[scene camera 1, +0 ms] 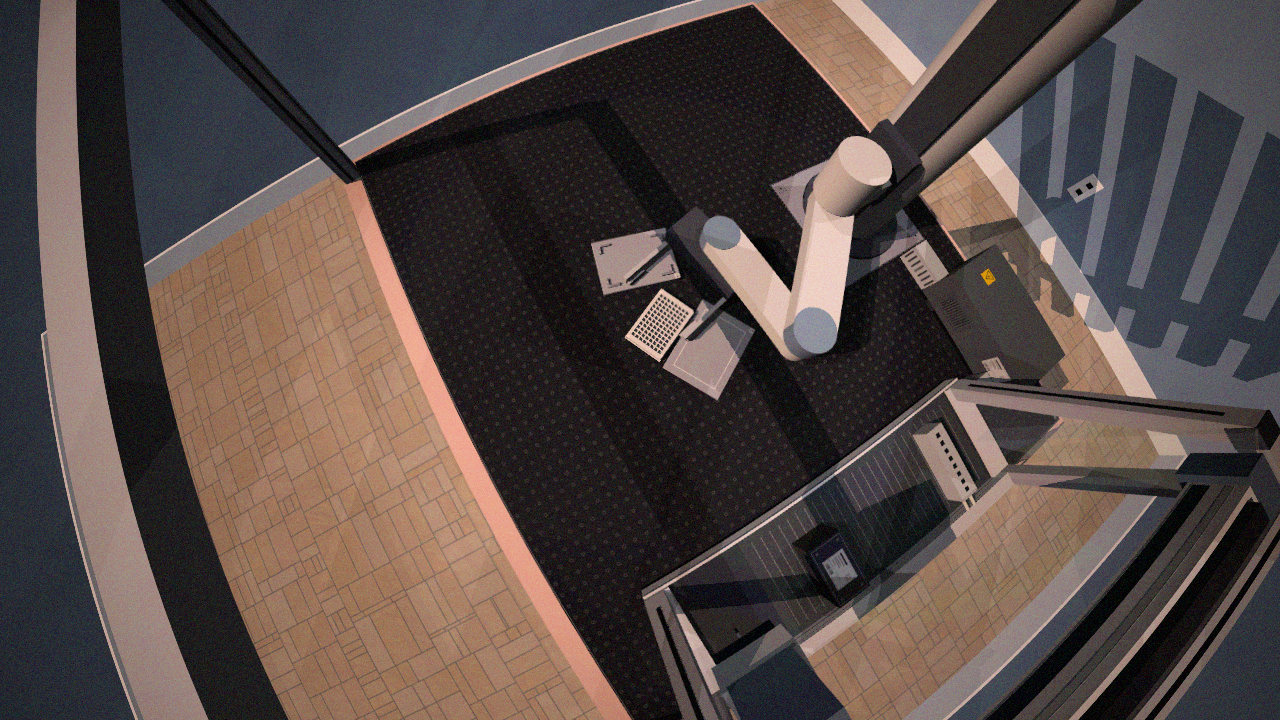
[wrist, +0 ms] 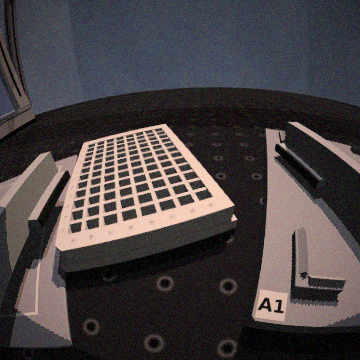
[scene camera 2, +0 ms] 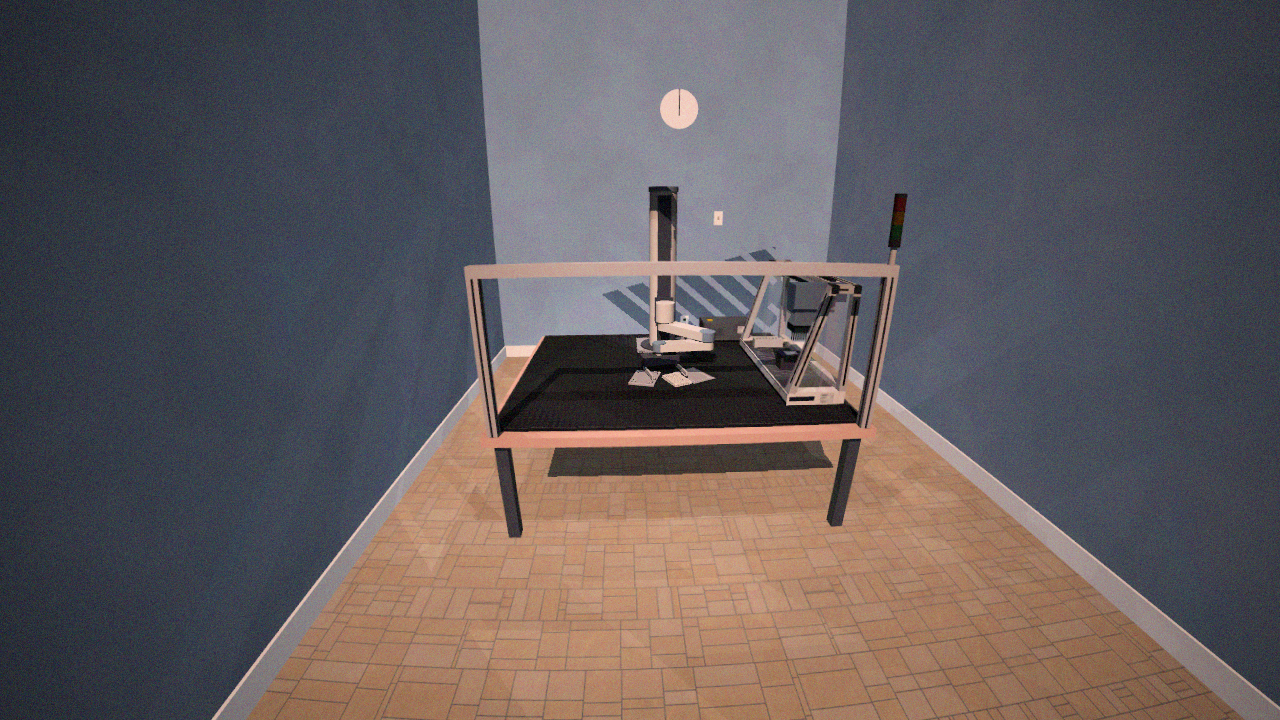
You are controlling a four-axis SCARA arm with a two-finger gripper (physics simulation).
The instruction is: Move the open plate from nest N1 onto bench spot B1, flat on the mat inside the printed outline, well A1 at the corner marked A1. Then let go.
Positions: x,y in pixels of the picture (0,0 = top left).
Labels:
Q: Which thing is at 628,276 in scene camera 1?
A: The gripper.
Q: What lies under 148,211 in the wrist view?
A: A white well plate.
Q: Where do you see a white well plate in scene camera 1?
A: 655,331

